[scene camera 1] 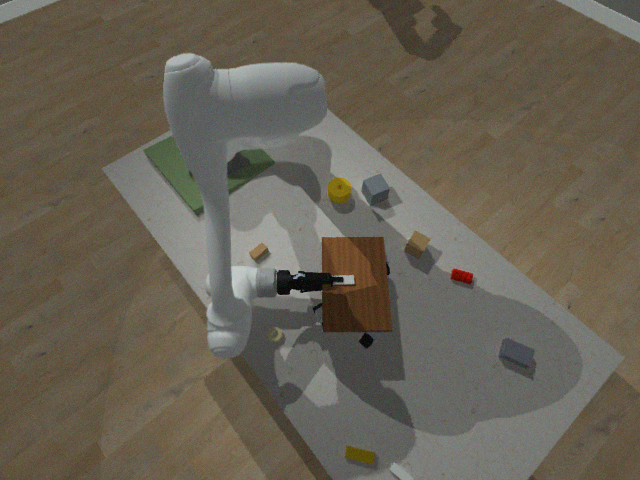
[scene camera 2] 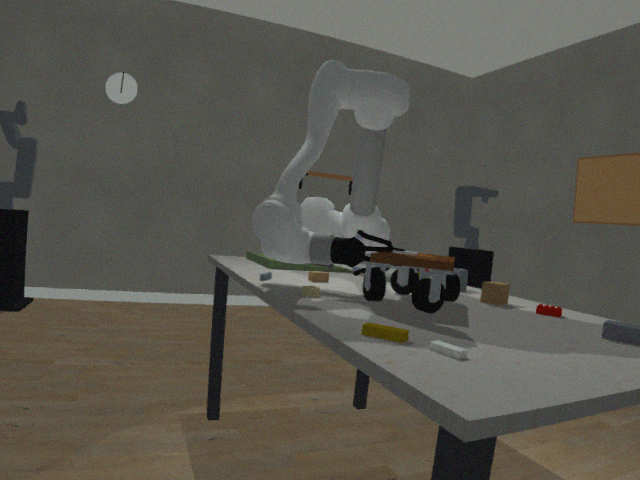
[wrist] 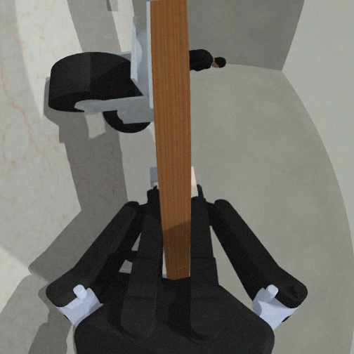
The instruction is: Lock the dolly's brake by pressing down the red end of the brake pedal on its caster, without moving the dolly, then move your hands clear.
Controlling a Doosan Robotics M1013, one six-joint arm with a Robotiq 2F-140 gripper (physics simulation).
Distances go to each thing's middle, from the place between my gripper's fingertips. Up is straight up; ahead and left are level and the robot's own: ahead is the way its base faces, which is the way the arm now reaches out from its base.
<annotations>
Now: the dolly [scene camera 1: 364,307] 60 mm below my hand.
</annotations>
